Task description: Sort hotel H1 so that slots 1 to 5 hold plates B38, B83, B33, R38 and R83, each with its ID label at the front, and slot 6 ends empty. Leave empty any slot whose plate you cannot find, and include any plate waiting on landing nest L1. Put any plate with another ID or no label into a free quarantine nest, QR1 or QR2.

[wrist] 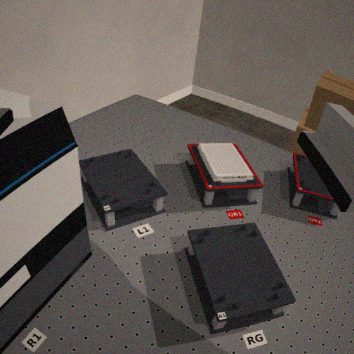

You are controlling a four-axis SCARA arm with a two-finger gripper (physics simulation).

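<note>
My gripper [156, 101] is open and empty; one finger shows at the left edge and the other at the right, in front of part of QR2. A white plate [226, 161] lies on quarantine nest QR1 [235, 187], between the fingers in the picture but farther off. Its front edge has a small label, too small to read. Landing nest L1 [122, 175], left of QR1, is bare. The visible part of quarantine nest QR2 [313, 180] is bare; the rest is hidden by the finger. Hotel H1 does not show in the wrist view.
The dark nest RG [240, 270] stands in front, bare, with an A1 mark at its front left corner. A large white and black device [42, 200], near the R1 tag [34, 340], fills the left side. A brown box-like object [332, 92] stands behind QR2.
</note>
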